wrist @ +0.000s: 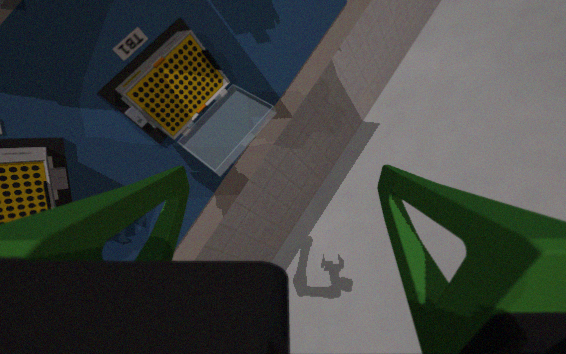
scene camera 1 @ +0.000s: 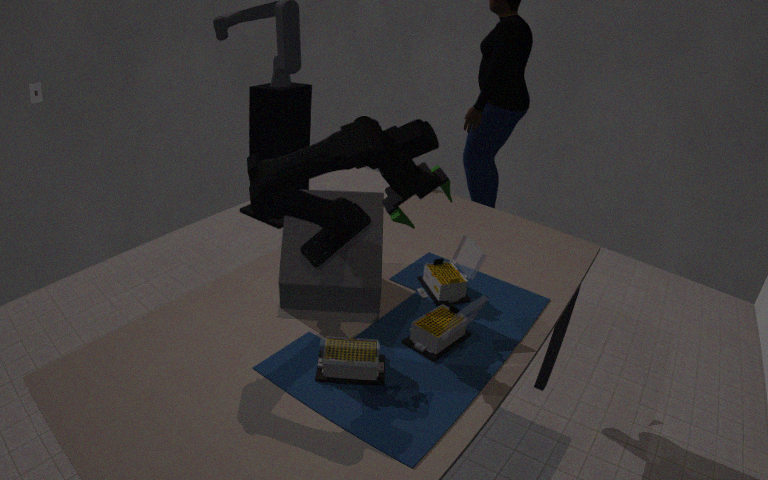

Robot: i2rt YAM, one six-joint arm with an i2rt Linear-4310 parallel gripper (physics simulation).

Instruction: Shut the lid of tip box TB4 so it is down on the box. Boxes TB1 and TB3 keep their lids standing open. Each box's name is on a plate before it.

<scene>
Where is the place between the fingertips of my gripper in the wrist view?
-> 283,176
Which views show my gripper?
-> The wrist view and scene camera 1: all of them.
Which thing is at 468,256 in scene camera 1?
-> A clear lid.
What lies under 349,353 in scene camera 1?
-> A clear lid.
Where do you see a clear lid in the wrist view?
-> At 227,128
</scene>
